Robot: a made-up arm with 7 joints.
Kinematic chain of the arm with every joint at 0, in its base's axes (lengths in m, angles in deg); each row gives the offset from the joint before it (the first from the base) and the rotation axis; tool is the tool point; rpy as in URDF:
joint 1: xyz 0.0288 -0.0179 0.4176 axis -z
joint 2: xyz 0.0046 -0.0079 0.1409 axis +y
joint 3: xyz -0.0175 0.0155 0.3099 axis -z
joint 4: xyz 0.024 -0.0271 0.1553 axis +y
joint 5: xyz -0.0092 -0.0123 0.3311 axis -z
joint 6: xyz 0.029 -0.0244 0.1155 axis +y
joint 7: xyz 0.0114 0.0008 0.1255 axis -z
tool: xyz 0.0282 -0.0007 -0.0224 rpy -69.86 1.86 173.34
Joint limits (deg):
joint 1: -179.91..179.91
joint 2: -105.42..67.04
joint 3: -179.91..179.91
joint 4: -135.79..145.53
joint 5: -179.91..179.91
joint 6: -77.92..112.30
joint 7: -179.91..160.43
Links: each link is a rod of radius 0.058 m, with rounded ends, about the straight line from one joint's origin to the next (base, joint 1, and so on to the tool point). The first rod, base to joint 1, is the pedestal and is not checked.
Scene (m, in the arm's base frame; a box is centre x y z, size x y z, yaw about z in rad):
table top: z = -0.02
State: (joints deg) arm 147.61 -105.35 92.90 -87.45 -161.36 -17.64 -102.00
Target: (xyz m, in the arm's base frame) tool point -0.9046 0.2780 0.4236
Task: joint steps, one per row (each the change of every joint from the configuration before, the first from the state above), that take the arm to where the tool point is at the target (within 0.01 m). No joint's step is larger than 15 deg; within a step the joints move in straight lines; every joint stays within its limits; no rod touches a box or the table.
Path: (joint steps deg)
1: -13.71 1.18 -0.66 7.12 -0.14 -1.46 -0.42
2: -13.70 1.18 -0.67 7.11 -0.15 -1.45 -0.41
3: -13.71 1.19 -0.66 7.12 -0.14 -1.46 -0.42
4: -13.70 1.18 -0.67 7.11 -0.14 -1.46 -0.41
5: -13.71 1.18 -0.66 7.12 -0.14 -1.45 -0.42
6: -13.70 1.18 -0.66 7.11 -0.15 -1.46 -0.41
7: -13.71 1.18 -0.67 7.12 -0.14 -1.45 -0.42
8: -13.70 1.18 -0.66 7.11 -0.14 -1.46 -0.41
9: -13.71 1.19 -0.66 7.12 -0.14 -1.46 -0.42
10: -13.70 1.18 -0.67 7.12 -0.15 -1.45 -0.41

